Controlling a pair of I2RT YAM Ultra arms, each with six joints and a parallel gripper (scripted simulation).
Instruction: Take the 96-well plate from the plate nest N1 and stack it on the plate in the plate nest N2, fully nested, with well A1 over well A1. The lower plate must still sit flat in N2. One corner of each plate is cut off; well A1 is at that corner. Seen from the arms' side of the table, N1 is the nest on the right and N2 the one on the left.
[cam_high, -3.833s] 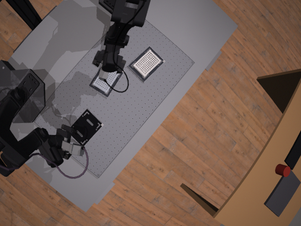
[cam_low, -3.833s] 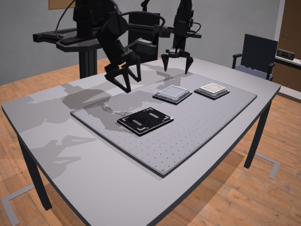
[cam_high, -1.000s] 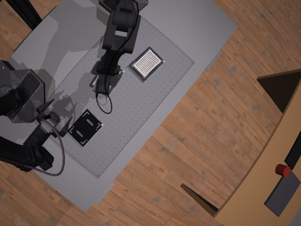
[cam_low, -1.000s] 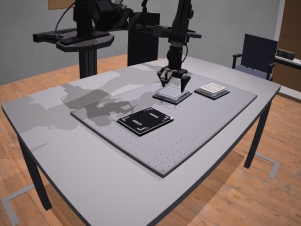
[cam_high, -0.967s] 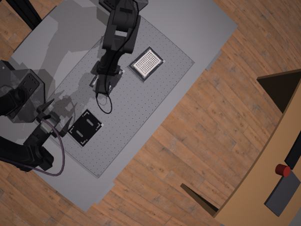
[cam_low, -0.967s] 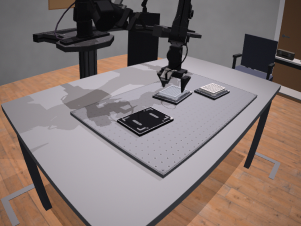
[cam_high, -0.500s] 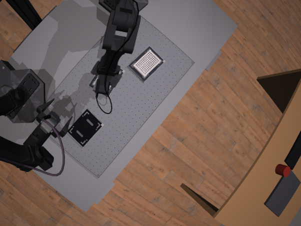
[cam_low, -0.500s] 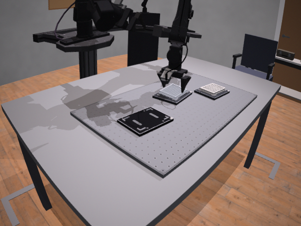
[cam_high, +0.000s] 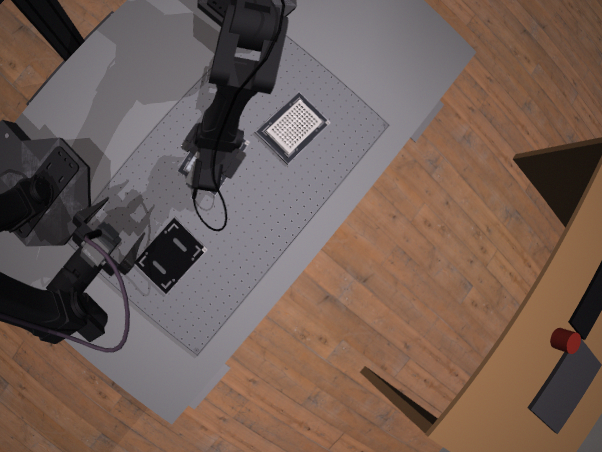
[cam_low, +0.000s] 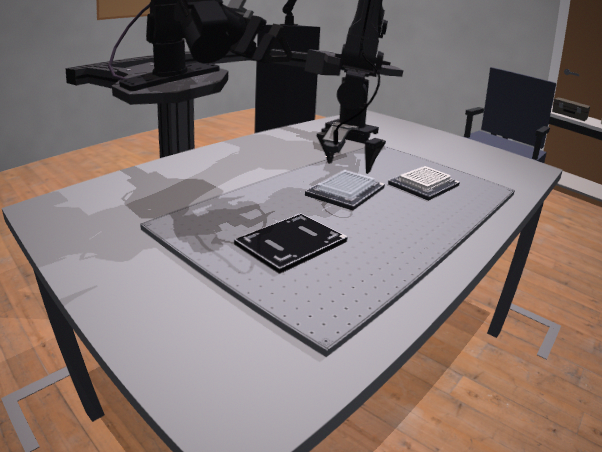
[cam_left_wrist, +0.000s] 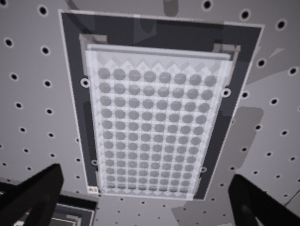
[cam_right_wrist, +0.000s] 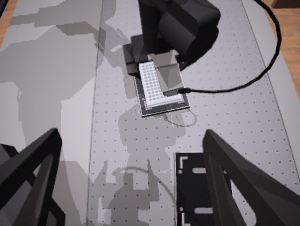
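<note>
Now: left hand 5 cm above the clear 96-well plate. Also, from my left hand: A1 label: 4 cm ahead, 9 cm to the left, 6 cm below; black nest: 9 cm ahead, 26 cm to the right, 6 cm below.
</note>
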